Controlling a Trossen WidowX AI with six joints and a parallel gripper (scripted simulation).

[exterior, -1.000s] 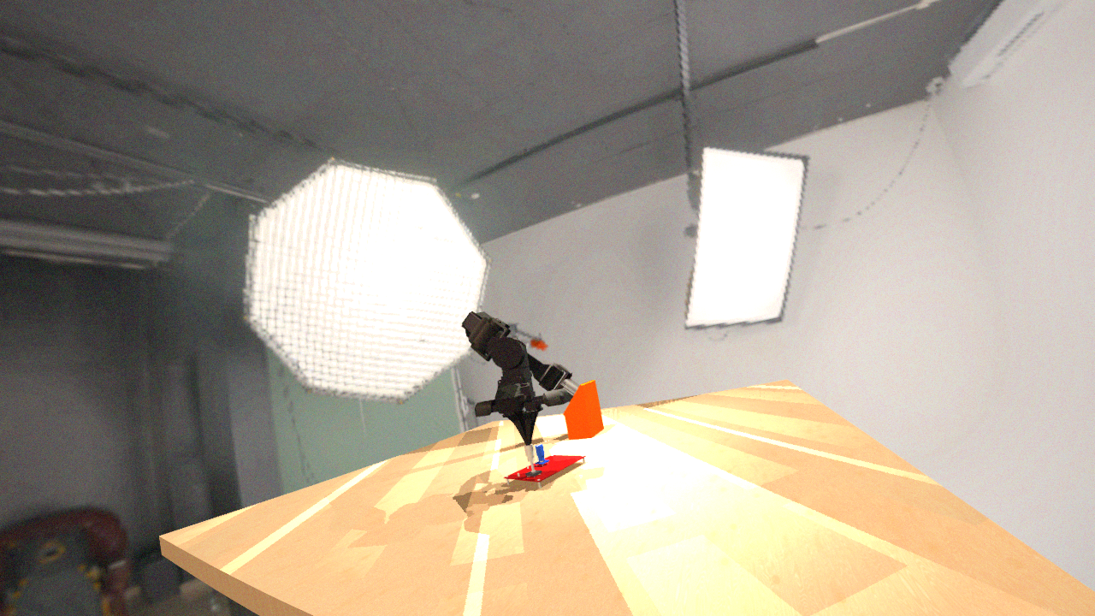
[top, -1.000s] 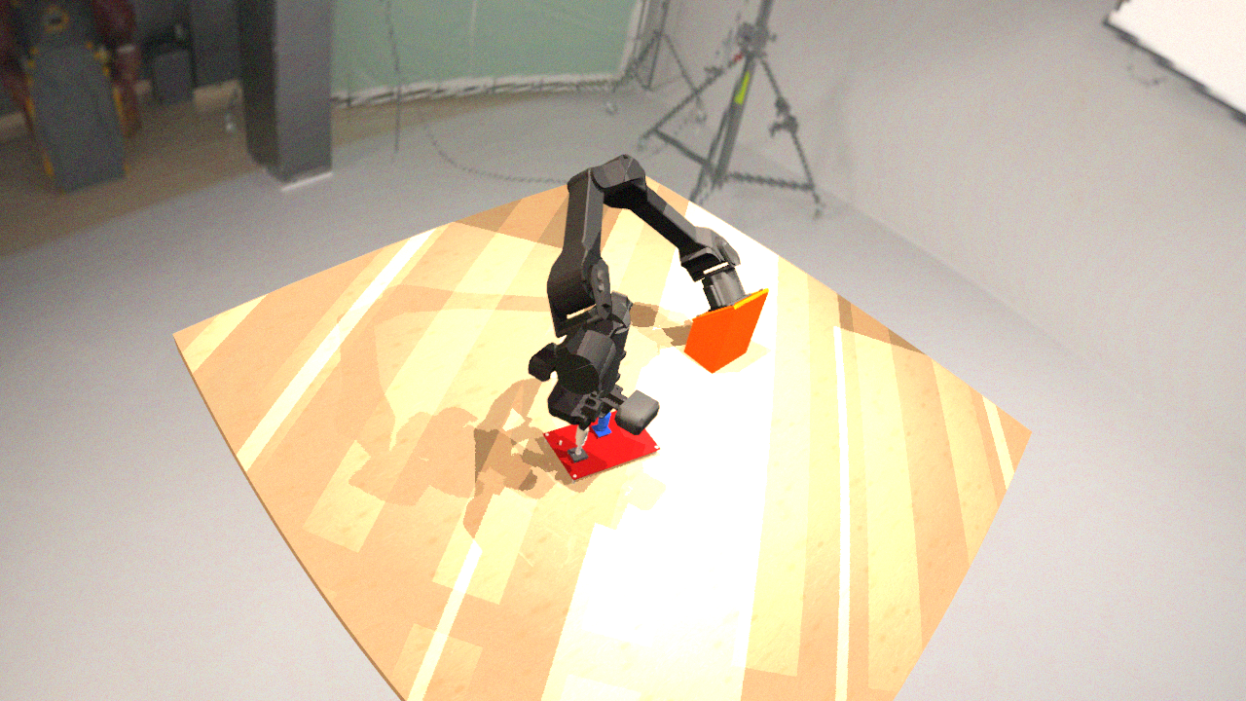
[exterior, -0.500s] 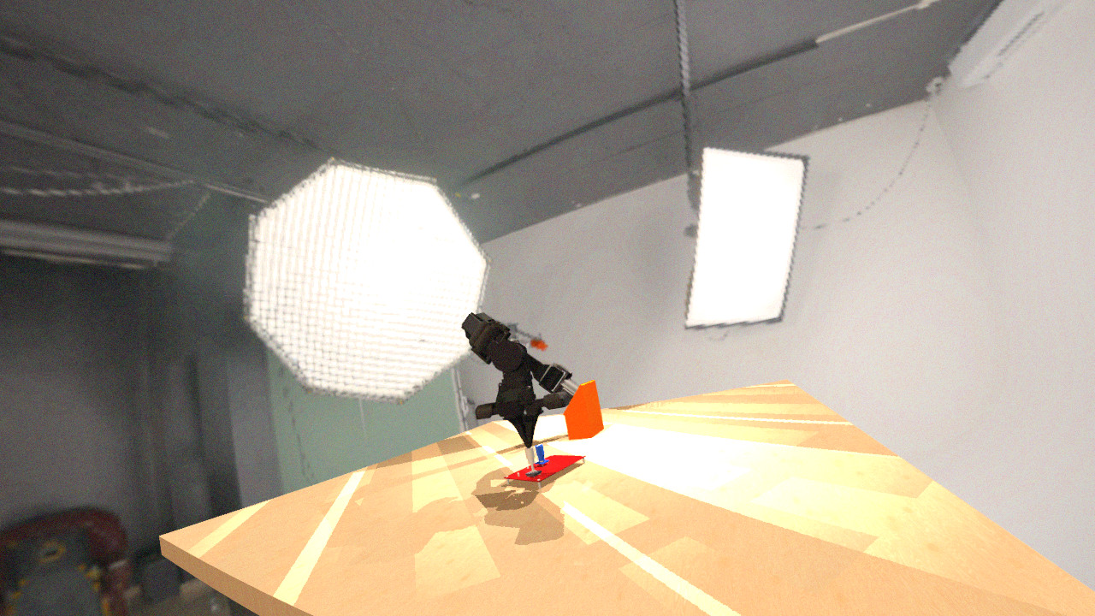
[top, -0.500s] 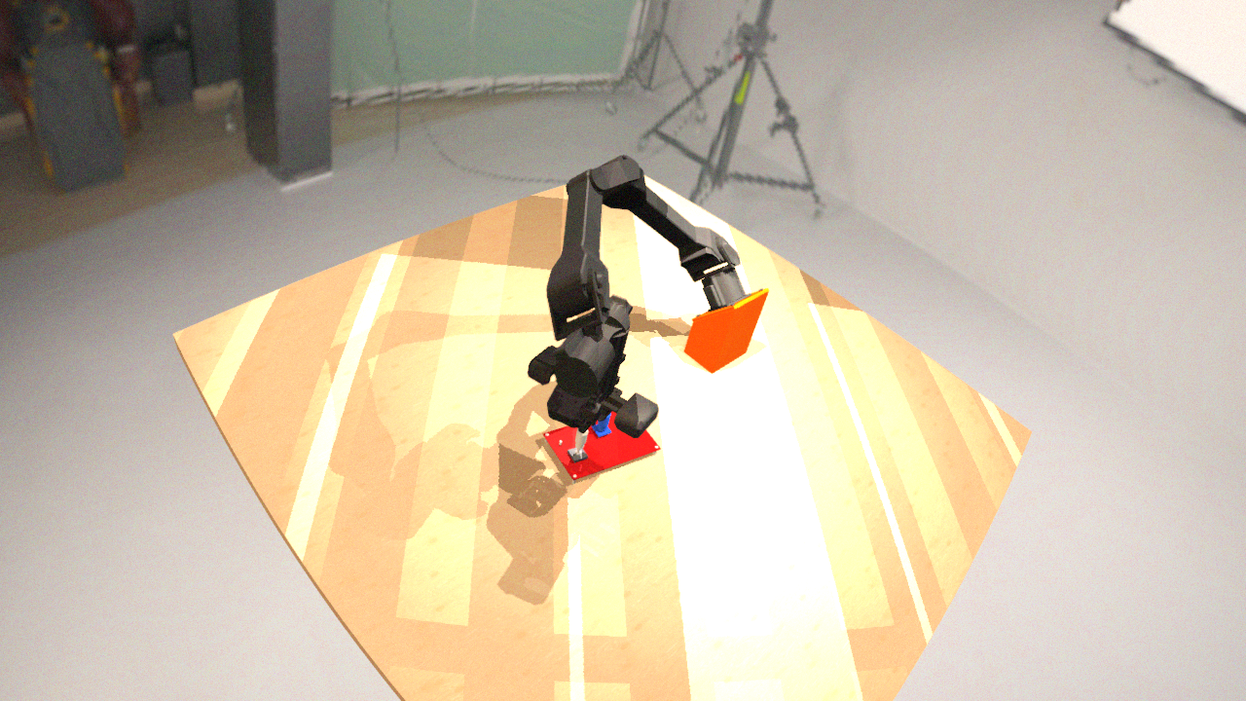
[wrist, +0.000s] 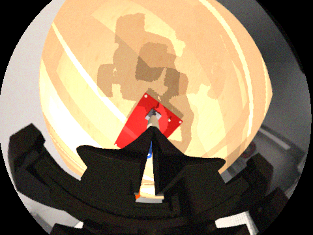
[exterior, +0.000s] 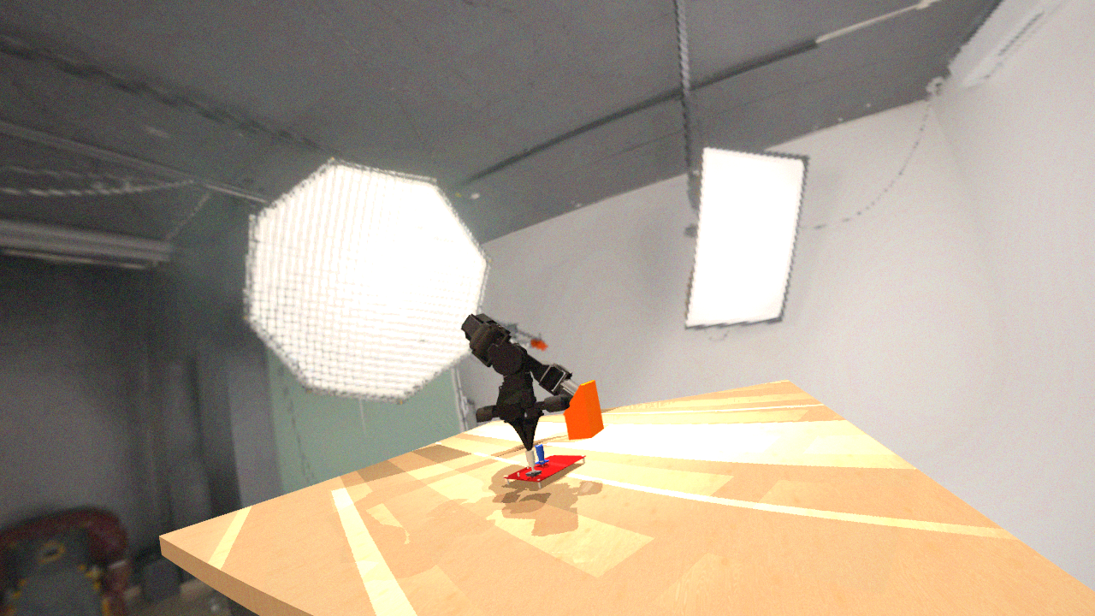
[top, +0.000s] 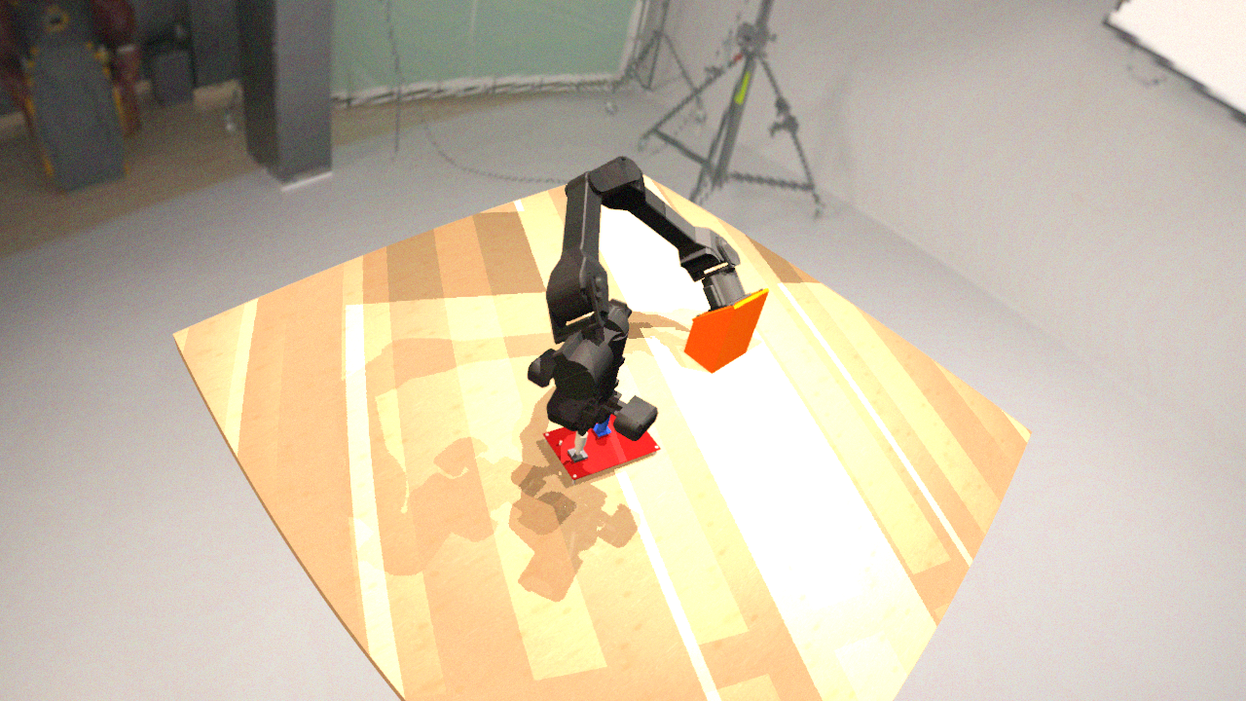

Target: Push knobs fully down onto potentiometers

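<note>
The blue knob is 60 mm behind my gripper tip, 20 mm to the right of it and 20 mm below it. Round my gripper tip: blue potentiometer 60 mm behind, 20 mm to the right, 30 mm below; then grey knob 20 mm below.
</note>
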